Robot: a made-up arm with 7 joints. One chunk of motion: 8 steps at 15 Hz.
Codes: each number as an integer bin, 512 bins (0 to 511) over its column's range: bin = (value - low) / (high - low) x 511, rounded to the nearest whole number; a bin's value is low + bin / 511 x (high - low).
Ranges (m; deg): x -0.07..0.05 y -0.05..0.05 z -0.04..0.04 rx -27..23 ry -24..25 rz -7..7
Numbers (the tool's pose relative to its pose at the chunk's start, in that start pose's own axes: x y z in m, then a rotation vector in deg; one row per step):
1: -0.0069 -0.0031 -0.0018 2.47 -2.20 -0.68
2: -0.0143 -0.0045 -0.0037 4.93 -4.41 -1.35
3: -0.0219 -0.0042 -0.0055 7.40 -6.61 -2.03
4: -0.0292 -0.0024 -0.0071 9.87 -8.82 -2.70
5: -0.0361 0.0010 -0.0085 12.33 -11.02 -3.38
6: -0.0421 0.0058 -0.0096 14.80 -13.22 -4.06
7: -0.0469 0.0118 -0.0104 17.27 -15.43 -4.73
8: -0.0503 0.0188 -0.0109 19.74 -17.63 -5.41
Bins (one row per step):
1: 269 240 244 301 227 231
2: 237 233 232 326 204 206
3: 205 234 220 352 181 181
4: 174 243 210 377 158 157
5: 144 261 201 402 135 132
6: 119 285 194 427 112 107
7: 98 316 189 452 89 83
8: 84 352 186 478 66 58

